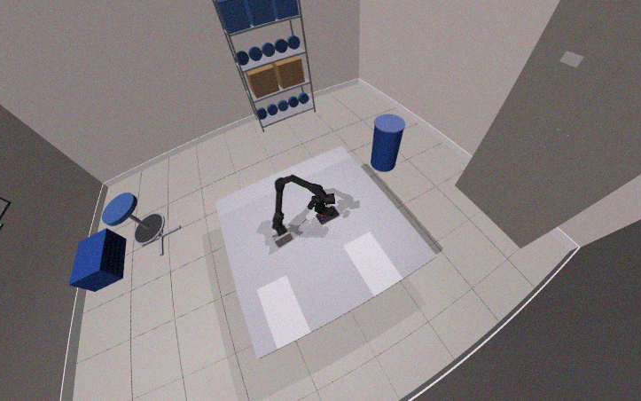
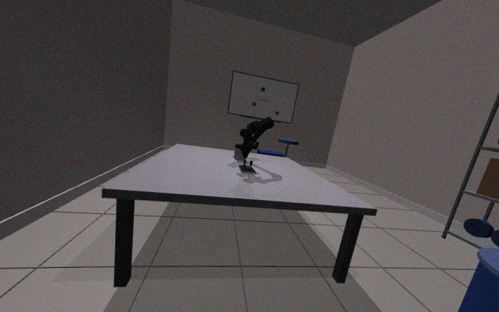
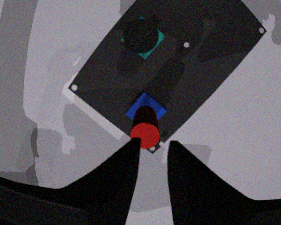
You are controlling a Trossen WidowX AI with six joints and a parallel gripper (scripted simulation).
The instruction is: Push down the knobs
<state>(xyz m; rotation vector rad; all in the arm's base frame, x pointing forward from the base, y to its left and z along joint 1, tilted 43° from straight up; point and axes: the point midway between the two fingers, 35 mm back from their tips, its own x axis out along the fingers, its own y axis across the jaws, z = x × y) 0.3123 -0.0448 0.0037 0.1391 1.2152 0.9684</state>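
Now: the red knob 30 mm below my gripper tip. Also, from my gripper tip: black knob (40 mm ahead, 40 mm to the left, 20 mm below); then teal potentiometer (40 mm ahead, 40 mm to the left, 40 mm below).
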